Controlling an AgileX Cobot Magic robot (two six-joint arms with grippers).
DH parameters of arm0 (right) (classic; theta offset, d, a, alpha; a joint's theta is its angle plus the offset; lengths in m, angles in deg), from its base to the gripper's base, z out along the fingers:
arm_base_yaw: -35.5 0.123 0 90
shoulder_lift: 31.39 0 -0.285 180
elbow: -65.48 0 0.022 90
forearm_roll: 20.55 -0.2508 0 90
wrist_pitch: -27.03 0 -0.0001 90
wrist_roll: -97.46 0.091 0 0
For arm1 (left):
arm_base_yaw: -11.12 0.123 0 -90
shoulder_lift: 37.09 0 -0.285 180
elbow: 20.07 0 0.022 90
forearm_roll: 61.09 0.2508 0 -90
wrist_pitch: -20.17 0 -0.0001 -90
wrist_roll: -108.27 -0.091 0 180
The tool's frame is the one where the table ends.
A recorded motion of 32 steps. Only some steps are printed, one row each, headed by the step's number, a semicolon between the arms.
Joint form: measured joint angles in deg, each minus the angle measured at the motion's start. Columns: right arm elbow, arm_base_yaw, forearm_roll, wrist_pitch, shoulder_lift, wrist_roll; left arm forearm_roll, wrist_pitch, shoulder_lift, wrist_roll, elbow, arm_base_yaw.
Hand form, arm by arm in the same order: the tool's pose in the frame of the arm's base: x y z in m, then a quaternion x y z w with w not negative. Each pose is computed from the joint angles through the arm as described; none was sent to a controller.
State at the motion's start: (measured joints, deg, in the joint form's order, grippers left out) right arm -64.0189 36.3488 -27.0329 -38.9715 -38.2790 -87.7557; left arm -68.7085 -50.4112 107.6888 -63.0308 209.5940 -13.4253
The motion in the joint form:
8: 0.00 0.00 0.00 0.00 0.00 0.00; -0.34 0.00 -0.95 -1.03 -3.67 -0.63
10: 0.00 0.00 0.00 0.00 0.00 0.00; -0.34 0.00 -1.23 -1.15 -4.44 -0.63
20: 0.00 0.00 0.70 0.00 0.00 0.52; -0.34 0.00 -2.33 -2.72 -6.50 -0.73
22: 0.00 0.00 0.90 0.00 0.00 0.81; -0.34 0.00 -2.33 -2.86 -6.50 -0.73
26: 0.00 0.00 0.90 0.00 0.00 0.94; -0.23 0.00 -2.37 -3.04 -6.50 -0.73
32: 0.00 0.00 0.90 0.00 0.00 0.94; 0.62 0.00 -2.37 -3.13 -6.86 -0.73
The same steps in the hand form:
8: -0.0080 0.0093 0.2612 -0.05074 0.87758 0.03831 0.47520; 0.4473 -0.2234 0.1905 0.13488 0.98343 -0.09315 0.07750
10: -0.0080 0.0093 0.2612 -0.05074 0.87758 0.03831 0.47520; 0.4457 -0.2227 0.1893 0.13568 0.98374 -0.09181 0.07354
20: -0.0080 0.0083 0.2611 -0.04631 0.87811 0.03438 0.47497; 0.4408 -0.2213 0.1892 0.14958 0.98252 -0.08848 0.06674
22: -0.0079 0.0080 0.2610 -0.04396 0.87831 0.03384 0.47487; 0.4408 -0.2213 0.1892 0.15078 0.98234 -0.08840 0.06685
26: -0.0079 0.0080 0.2610 -0.04297 0.87836 0.03438 0.47483; 0.4408 -0.2211 0.1895 0.15259 0.98209 -0.08750 0.06757
32: -0.0079 0.0080 0.2610 -0.04297 0.87836 0.03438 0.47483; 0.4407 -0.2197 0.1876 0.15511 0.98243 -0.07967 0.06659

